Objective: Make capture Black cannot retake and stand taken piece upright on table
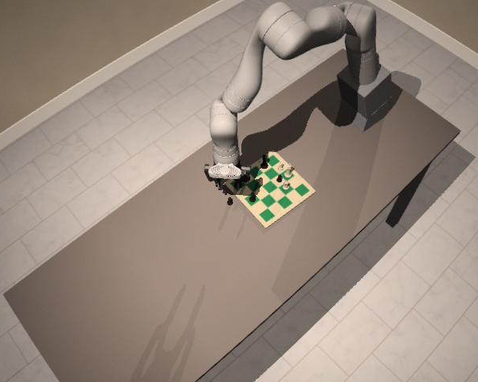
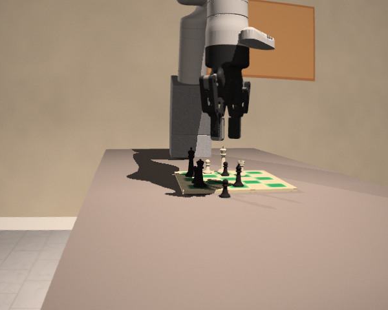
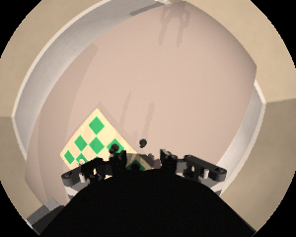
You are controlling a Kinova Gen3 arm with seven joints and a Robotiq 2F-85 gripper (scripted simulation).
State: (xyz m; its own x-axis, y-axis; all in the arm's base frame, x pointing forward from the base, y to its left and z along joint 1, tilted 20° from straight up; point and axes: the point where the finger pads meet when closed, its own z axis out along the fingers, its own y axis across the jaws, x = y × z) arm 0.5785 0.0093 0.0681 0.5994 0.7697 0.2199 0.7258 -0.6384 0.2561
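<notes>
The white rook lies 180 mm behind my hand, 70 mm to the left of it and 90 mm below it. The rest, counted from my hand: black queen: 60 mm behind, 40 mm to the right, 80 mm below; then black king: 180 mm behind, 40 mm to the right, 80 mm below; then board: 140 mm behind, 30 mm to the left, 110 mm below.
</notes>
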